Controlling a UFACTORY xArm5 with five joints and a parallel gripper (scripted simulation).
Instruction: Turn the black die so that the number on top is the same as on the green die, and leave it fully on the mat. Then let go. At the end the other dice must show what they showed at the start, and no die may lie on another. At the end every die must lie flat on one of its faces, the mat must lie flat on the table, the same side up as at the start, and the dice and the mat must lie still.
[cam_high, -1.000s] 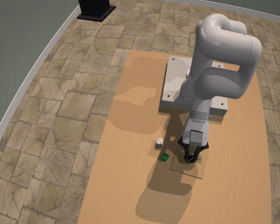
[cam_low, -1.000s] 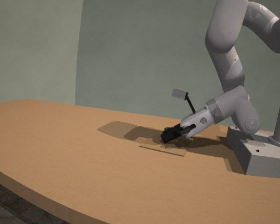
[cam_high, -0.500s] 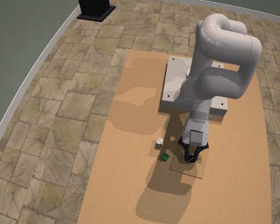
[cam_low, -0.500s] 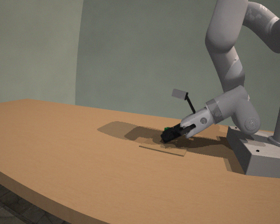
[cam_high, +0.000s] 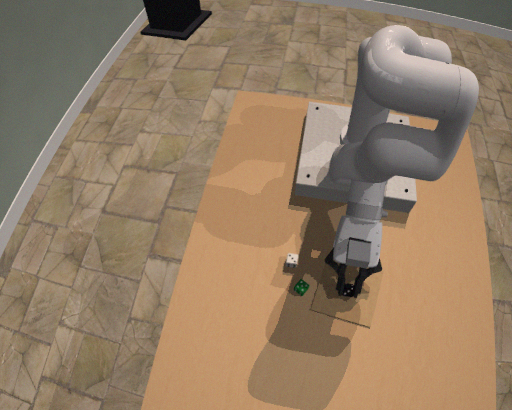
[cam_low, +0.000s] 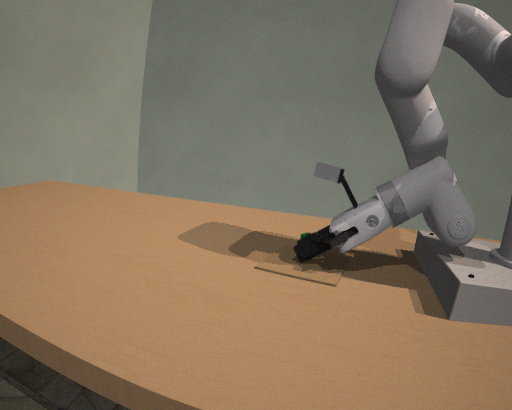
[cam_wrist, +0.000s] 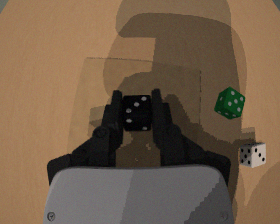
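Now: the tan mat 3 cm below my hand. The rest, counted from my hand: black die 1 cm below, 1 cm ahead; then green die 10 cm to the right, 3 cm ahead, 2 cm below; then white die 14 cm to the right, 2 cm below, 2 cm behind.
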